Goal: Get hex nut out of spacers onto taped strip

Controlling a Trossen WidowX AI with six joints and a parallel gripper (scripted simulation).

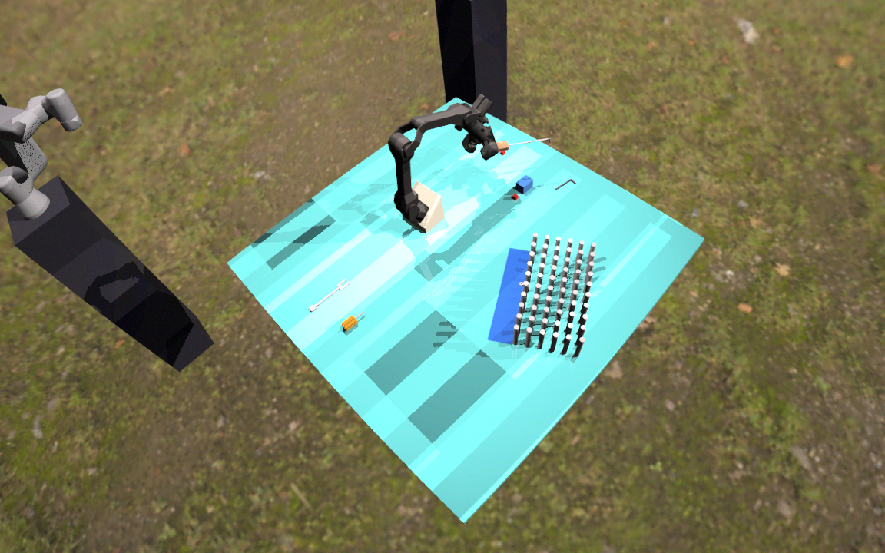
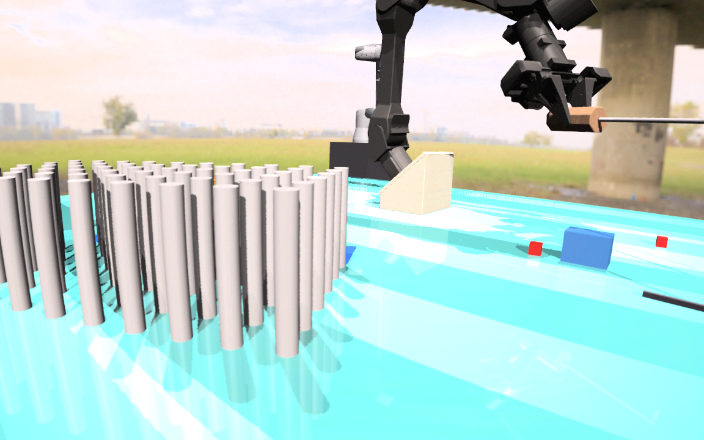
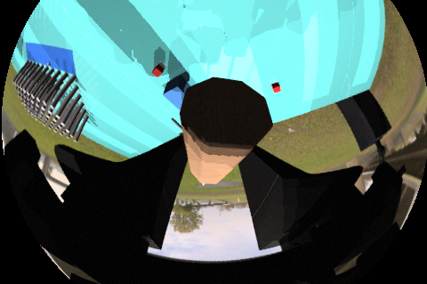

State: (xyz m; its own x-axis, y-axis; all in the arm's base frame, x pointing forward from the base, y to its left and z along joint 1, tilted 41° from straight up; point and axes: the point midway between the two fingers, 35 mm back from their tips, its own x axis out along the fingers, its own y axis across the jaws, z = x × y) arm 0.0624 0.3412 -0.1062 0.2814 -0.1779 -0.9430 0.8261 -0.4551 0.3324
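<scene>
Now: the wooden-handled hook tool 60 mm ahead of my gripper tip and 80 mm to the left of it. The rest, counted from my gripper tip: dark hex key (220 mm ahead, 190 mm to the left, 180 mm below); blue cube (100 mm ahead, 50 mm to the left, 160 mm below); tiny grey hex nut (390 mm ahead, 300 mm to the right, 180 mm below).
</scene>
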